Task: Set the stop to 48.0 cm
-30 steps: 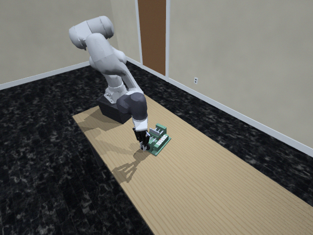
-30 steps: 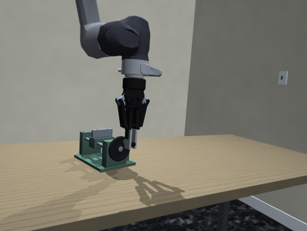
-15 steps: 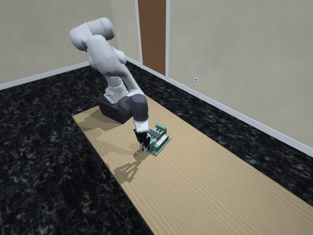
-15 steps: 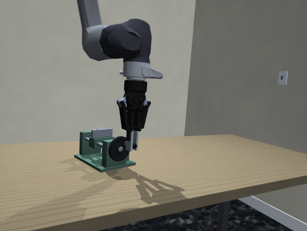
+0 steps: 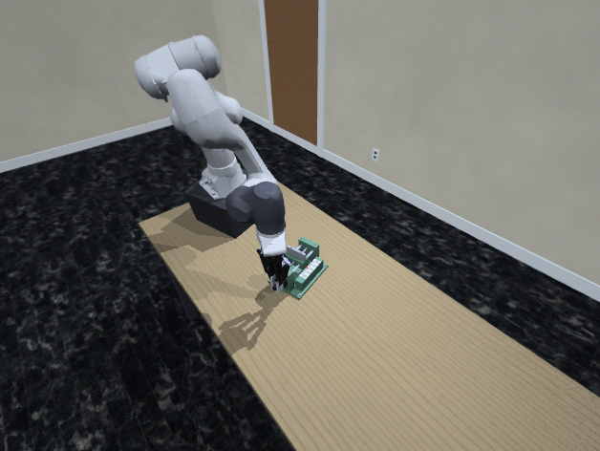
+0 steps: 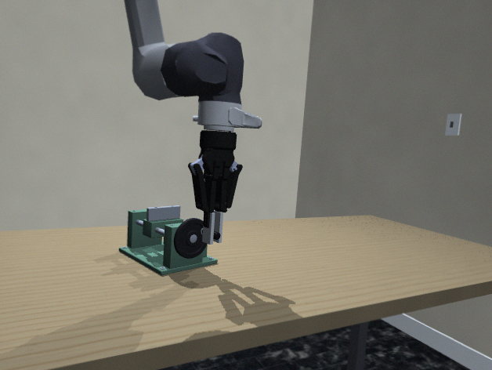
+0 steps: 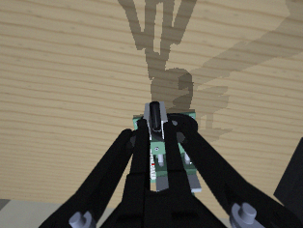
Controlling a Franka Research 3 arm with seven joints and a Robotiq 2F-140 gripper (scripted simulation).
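My gripper is now 1 cm past the black handwheel, 2 cm to the right of it and 2 cm above it. Round my hand: stop block 3 cm behind, 15 cm to the left, 1 cm below.
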